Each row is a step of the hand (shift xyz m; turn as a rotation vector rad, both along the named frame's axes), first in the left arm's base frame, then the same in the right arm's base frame.
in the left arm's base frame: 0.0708 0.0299 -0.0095 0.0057 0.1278 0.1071
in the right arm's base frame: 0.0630 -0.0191 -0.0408 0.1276 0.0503 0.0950
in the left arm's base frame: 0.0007 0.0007 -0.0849 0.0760 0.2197 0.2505
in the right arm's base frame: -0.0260 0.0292 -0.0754 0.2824 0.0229 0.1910
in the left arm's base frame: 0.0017 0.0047 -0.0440 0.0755 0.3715 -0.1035
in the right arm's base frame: -0.0095 0.0174 -0.0396 0.2770 0.2524 -0.1182
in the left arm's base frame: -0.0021 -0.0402 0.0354 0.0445 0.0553 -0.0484
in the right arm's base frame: -0.0185 -0.0394 0.0314 0.0519 0.0284 -0.0623
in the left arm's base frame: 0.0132 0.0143 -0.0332 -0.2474 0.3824 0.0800
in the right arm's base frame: 0.0079 0.0134 -0.0352 0.1379 0.3960 0.1950
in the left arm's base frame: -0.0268 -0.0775 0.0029 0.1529 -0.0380 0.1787
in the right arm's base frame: -0.0707 -0.0394 0.0133 0.1269 -0.1825 0.0858
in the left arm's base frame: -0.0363 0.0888 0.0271 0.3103 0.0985 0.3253
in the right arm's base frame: 0.0481 0.0760 0.0429 0.3694 -0.2331 0.1450
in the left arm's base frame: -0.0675 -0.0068 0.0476 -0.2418 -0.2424 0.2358
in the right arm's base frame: -0.0326 0.0204 0.0734 -0.2496 -0.1039 0.3158
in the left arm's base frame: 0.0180 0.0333 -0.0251 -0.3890 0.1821 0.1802
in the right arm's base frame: 0.0269 0.0211 -0.0298 -0.0614 0.3068 0.3450
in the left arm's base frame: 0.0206 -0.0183 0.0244 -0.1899 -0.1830 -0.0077
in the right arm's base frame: 0.0079 -0.0340 0.0115 -0.2520 -0.0101 0.0776
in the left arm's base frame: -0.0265 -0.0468 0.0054 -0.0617 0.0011 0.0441
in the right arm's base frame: -0.0481 -0.0187 0.0161 -0.0244 0.0236 0.0678
